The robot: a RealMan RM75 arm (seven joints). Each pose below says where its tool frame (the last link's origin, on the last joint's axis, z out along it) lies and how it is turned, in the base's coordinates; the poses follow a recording.
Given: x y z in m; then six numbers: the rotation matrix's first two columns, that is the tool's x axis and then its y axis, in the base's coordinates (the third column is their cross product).
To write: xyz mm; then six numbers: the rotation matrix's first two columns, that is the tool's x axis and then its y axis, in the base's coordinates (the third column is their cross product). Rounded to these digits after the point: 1 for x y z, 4 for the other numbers.
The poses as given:
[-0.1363 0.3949 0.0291 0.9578 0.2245 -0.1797 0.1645 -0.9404 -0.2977]
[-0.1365 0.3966 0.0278 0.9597 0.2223 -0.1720 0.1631 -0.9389 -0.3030]
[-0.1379 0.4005 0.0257 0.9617 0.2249 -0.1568 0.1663 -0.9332 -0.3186]
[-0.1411 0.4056 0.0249 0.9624 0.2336 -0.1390 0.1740 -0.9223 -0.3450]
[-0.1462 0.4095 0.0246 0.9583 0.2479 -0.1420 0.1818 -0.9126 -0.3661]
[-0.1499 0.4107 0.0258 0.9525 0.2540 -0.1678 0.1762 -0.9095 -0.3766]
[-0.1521 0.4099 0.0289 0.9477 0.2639 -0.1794 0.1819 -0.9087 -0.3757]
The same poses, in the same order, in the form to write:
[-136.3 394.9 29.1 0.9578 0.2245 -0.1797 0.1645 -0.9404 -0.2977]
[-136.5 396.6 27.8 0.9597 0.2223 -0.1720 0.1631 -0.9389 -0.3030]
[-137.9 400.5 25.7 0.9617 0.2249 -0.1568 0.1663 -0.9332 -0.3186]
[-141.1 405.6 24.9 0.9624 0.2336 -0.1390 0.1740 -0.9223 -0.3450]
[-146.2 409.5 24.6 0.9583 0.2479 -0.1420 0.1818 -0.9126 -0.3661]
[-149.9 410.7 25.8 0.9525 0.2540 -0.1678 0.1762 -0.9095 -0.3766]
[-152.1 409.9 28.9 0.9477 0.2639 -0.1794 0.1819 -0.9087 -0.3757]

